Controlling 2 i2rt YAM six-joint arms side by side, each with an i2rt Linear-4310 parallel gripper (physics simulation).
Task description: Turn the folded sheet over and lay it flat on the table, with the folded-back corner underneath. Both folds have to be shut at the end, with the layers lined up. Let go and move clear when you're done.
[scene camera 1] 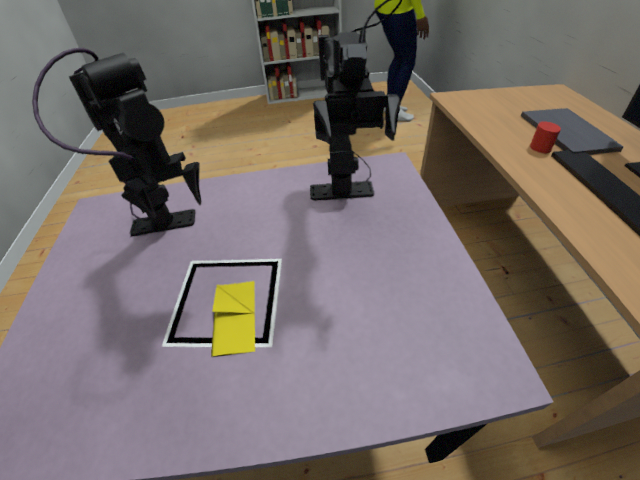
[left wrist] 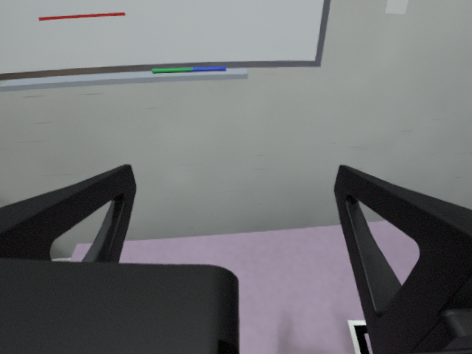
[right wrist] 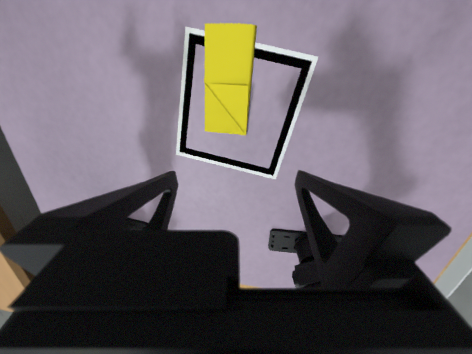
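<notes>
The folded yellow sheet (scene camera 1: pixel 233 333) (right wrist: pixel 229 55) lies on the table, overlapping one side of the square outline (scene camera 1: pixel 235 264) (right wrist: pixel 226 162). Its half with the diagonal line faces up inside the outline. A crosswise edge runs across the sheet's middle and looks slightly raised in scene camera 1; whether the layers line up is hard to tell. My left gripper (scene camera 1: pixel 360 137) (left wrist: pixel 235 176) is open and empty, high above the table's back part. My right gripper (scene camera 1: pixel 175 207) (right wrist: pixel 236 177) is open and empty, raised above the table and apart from the sheet.
The purple table (scene camera 1: pixel 387 310) (left wrist: pixel 280 260) (right wrist: pixel 75 100) carries both arm bases at its back edge. A wooden desk (scene camera 1: pixel 480 124) with a red cup (scene camera 1: pixel 545 136) stands at the right. A bookshelf and a person stand behind.
</notes>
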